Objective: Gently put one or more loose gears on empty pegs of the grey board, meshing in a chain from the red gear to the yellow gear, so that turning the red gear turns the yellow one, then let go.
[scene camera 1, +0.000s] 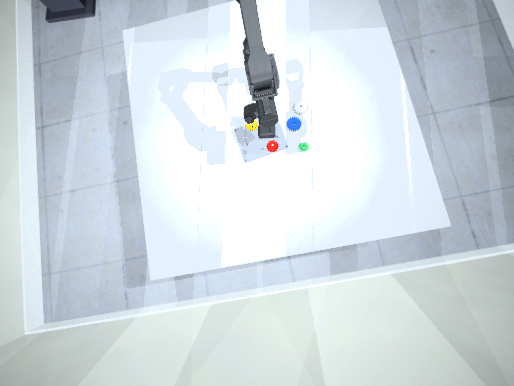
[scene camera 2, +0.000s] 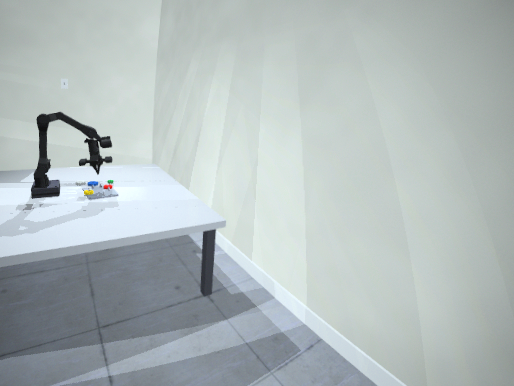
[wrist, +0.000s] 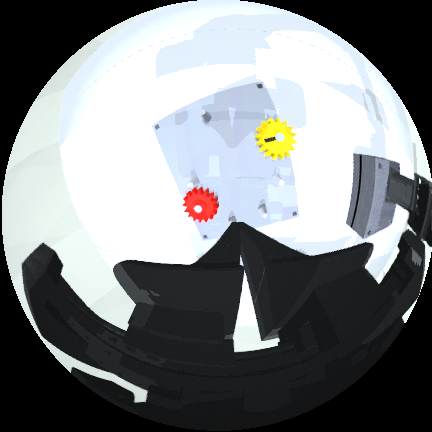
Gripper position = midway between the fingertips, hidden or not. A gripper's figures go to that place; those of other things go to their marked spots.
The gripper (wrist: 236, 227) is 10 cm from the lens. A grey board (wrist: 221, 152): 18 cm from the lens. A yellow gear (wrist: 268, 130): 17 cm from the lens. A red gear (wrist: 194, 197): 18 cm from the lens.
